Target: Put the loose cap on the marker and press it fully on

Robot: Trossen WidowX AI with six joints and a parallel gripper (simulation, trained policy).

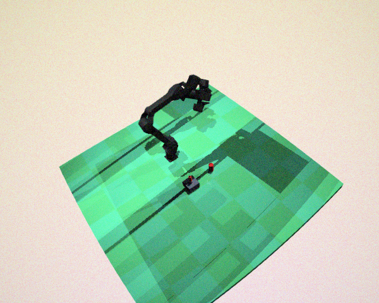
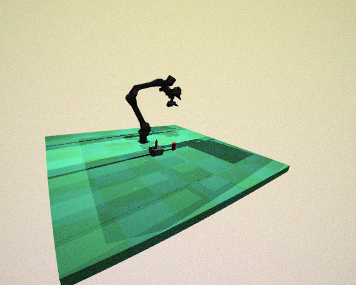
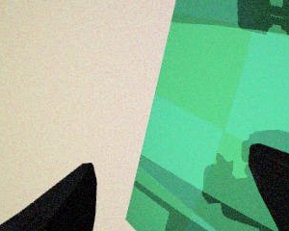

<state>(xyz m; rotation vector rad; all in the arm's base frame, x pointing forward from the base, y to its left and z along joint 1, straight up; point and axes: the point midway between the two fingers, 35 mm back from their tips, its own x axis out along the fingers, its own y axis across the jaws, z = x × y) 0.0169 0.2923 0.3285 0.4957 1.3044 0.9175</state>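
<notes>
Right now the red cap is 28 cm below my gripper tip, 22 cm ahead of it and 20 cm to the right of it. The rest, counted from my gripper tip: red marker: 35 cm to the right, 24 cm ahead, 23 cm below; grey holder block: 35 cm to the right, 29 cm below, 24 cm ahead.
</notes>
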